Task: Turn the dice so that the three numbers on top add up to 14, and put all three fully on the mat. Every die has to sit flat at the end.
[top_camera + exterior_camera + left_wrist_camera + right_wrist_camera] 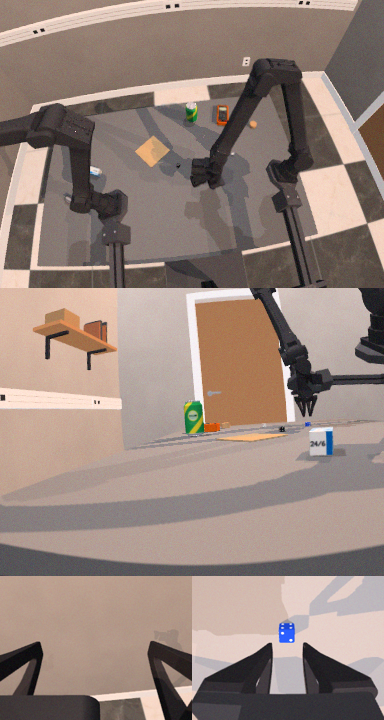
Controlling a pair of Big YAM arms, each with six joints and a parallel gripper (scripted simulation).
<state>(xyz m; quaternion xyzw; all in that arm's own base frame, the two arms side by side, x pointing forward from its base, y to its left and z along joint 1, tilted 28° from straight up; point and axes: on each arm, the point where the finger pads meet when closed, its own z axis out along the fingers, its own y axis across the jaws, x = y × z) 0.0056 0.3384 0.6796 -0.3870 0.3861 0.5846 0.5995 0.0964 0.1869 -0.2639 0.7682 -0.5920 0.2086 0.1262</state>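
The blue die is 4 cm below my right hand. Also, from my right hand: mat (26 cm ahead, 28 cm to the left, 4 cm below); then black die (14 cm ahead, 15 cm to the left, 4 cm below).
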